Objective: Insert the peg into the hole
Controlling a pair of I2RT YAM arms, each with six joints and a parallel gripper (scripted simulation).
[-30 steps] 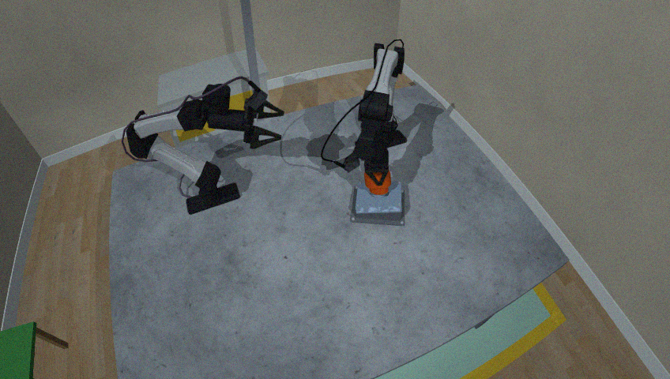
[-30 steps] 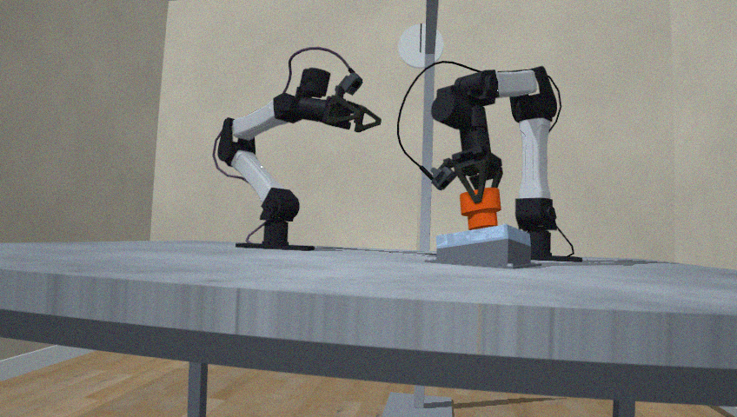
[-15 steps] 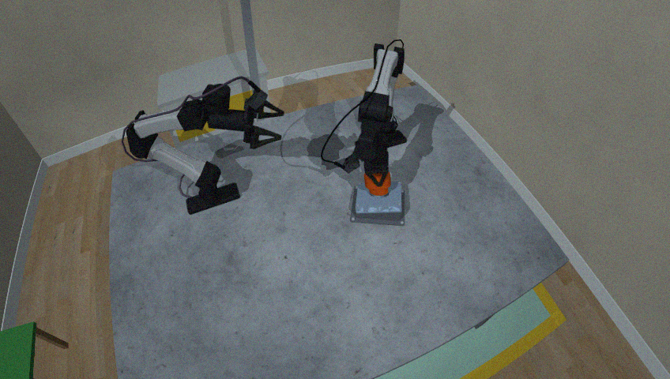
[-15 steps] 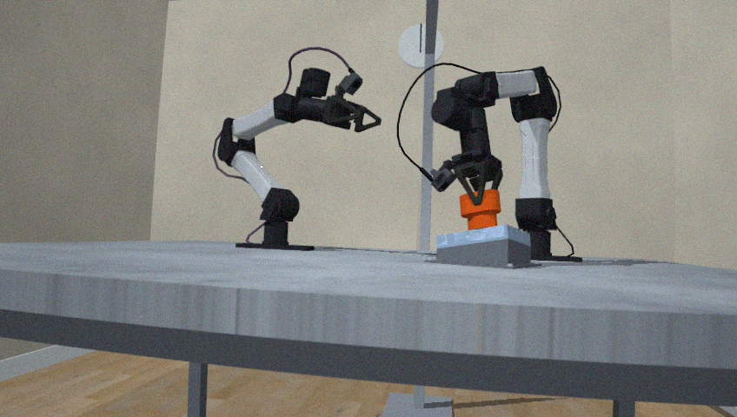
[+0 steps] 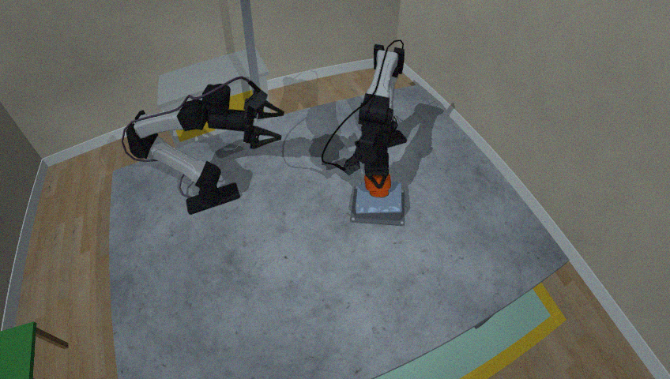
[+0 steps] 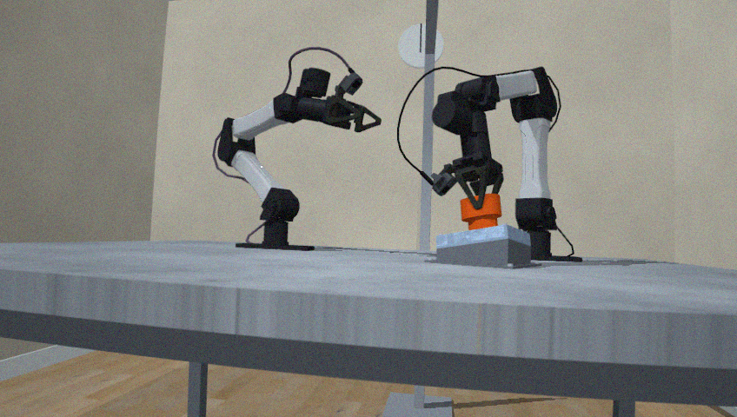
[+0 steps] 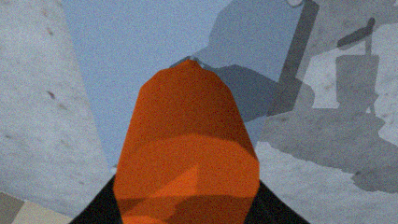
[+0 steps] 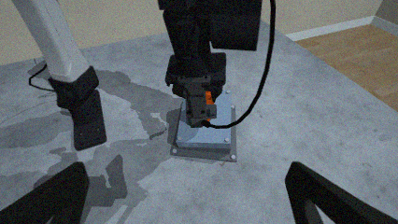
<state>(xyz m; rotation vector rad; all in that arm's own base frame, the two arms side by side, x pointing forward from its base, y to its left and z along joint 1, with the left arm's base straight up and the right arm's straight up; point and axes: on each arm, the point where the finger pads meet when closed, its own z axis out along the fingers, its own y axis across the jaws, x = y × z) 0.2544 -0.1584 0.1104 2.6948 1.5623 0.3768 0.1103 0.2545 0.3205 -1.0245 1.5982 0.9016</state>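
Observation:
Right now the light blue plate is 7 cm below my left hand and 1 cm ahead of it. The rest, counted from my left hand: grey post 117 cm behind, 11 cm to the right; orange peg 2 cm below.

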